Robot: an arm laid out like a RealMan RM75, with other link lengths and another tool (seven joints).
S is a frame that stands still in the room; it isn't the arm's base.
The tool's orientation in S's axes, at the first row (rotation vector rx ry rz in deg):
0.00, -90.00, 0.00
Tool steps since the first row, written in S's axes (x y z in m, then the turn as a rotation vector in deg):
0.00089, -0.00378, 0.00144, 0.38, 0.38, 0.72
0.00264, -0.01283, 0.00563, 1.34, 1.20, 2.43
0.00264, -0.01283, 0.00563, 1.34, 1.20, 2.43
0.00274, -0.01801, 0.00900, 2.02, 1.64, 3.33
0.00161, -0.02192, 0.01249, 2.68, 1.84, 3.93
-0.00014, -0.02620, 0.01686, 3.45, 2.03, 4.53
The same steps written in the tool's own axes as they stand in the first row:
0.00144, -0.00378, -0.00089, 0.72, 0.38, -0.38
0.00563, -0.01283, -0.00264, 2.43, 1.20, -1.34
0.00563, -0.01283, -0.00264, 2.43, 1.20, -1.34
0.00900, -0.01801, -0.00274, 3.33, 1.64, -2.02
0.01249, -0.02192, -0.00161, 3.93, 1.84, -2.68
0.01686, -0.02620, 0.00014, 4.53, 2.03, -3.45

